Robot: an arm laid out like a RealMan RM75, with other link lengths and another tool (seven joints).
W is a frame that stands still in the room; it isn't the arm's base.
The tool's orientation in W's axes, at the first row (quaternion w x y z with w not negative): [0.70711 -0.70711 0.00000 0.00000]
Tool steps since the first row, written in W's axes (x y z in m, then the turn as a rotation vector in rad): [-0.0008 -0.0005 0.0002 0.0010 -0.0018 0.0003]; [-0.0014 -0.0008 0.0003 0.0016 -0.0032 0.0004]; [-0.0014 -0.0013 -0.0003 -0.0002 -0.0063 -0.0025]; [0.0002 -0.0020 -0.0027 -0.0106 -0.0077 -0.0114]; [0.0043 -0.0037 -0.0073 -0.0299 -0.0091 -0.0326]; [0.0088 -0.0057 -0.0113 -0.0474 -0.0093 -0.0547]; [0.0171 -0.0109 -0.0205 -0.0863 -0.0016 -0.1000]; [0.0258 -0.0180 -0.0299 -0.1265 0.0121 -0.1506]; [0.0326 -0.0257 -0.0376 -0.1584 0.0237 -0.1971]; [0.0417 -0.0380 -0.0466 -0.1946 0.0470 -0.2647]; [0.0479 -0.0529 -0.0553 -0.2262 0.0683 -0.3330]
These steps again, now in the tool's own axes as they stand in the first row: [-0.0008 -0.0002 -0.0005 0.0010 -0.0003 -0.0018]; [-0.0014 -0.0003 -0.0008 0.0016 -0.0004 -0.0032]; [-0.0014 0.0003 -0.0013 -0.0002 0.0025 -0.0063]; [0.0002 0.0027 -0.0020 -0.0106 0.0114 -0.0077]; [0.0043 0.0073 -0.0037 -0.0299 0.0326 -0.0091]; [0.0088 0.0113 -0.0057 -0.0474 0.0547 -0.0093]; [0.0171 0.0205 -0.0109 -0.0863 0.1000 -0.0016]; [0.0258 0.0299 -0.0180 -0.1265 0.1506 0.0121]; [0.0326 0.0376 -0.0257 -0.1584 0.1971 0.0237]; [0.0417 0.0466 -0.0380 -0.1946 0.2647 0.0470]; [0.0479 0.0553 -0.0529 -0.2262 0.3330 0.0683]
